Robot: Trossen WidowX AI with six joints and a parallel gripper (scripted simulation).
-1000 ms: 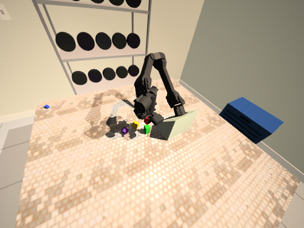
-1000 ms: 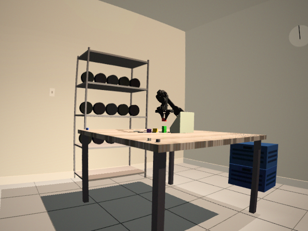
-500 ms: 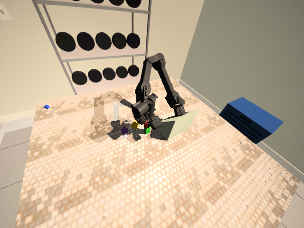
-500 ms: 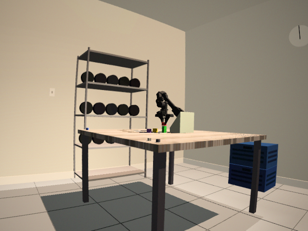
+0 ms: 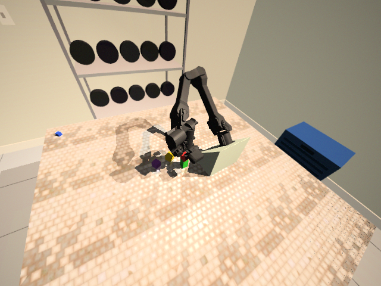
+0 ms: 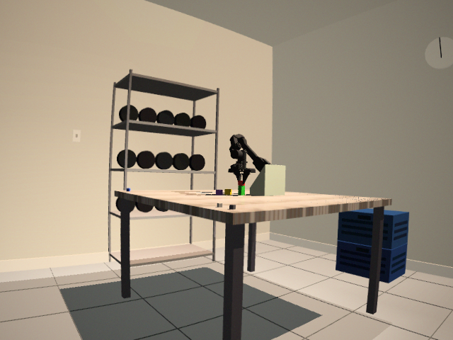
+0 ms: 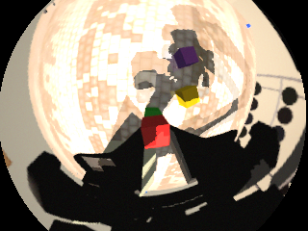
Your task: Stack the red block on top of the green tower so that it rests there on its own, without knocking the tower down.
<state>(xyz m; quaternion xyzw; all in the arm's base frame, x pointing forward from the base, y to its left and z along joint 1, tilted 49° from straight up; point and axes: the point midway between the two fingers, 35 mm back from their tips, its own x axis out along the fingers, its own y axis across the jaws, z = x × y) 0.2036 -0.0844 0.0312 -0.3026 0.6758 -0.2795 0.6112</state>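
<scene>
My gripper tip is 10 mm below the red block. From my gripper tip the other things lie so: yellow block: 40 mm ahead, 80 mm to the right, 50 mm below; then small blue block: 510 mm ahead, 560 mm to the right, 60 mm below; then purple block: 120 mm ahead, 80 mm to the right, 50 mm below.
</scene>
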